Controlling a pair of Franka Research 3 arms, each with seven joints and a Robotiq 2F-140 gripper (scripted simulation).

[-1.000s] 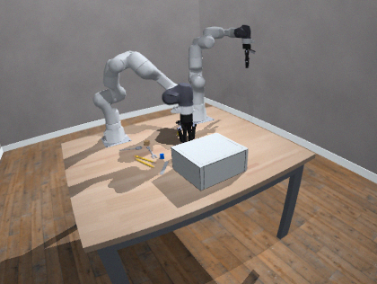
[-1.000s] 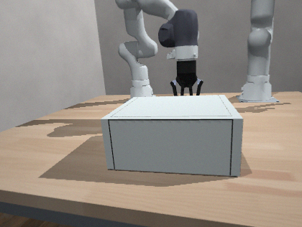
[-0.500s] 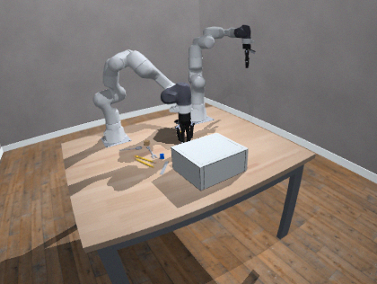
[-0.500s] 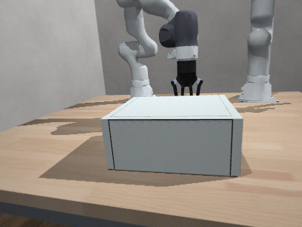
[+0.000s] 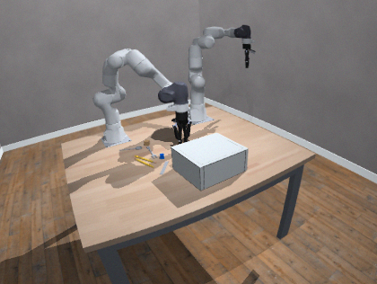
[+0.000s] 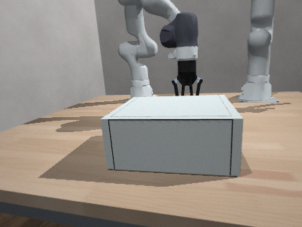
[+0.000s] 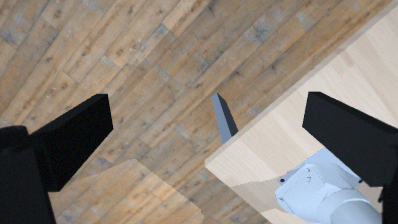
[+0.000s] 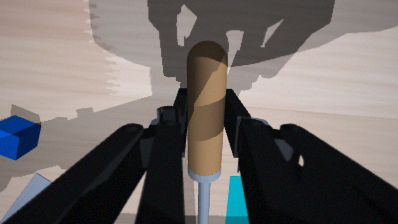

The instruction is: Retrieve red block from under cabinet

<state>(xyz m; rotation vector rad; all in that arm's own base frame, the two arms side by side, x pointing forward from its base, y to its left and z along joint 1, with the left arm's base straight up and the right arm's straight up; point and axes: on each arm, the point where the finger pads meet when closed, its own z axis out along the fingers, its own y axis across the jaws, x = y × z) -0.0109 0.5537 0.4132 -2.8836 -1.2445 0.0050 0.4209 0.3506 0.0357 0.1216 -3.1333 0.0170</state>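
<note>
My right gripper is now 21 cm past the yellow block, 8 cm to the right of it and 2 cm above it. The rest, counted from my right hand: teal square 12 cm ahead, 8 cm to the left, 4 cm below; then hook tool 14 cm ahead, 5 cm to the left, 2 cm below; then blue block 17 cm to the right, 4 cm ahead, 2 cm below.
</note>
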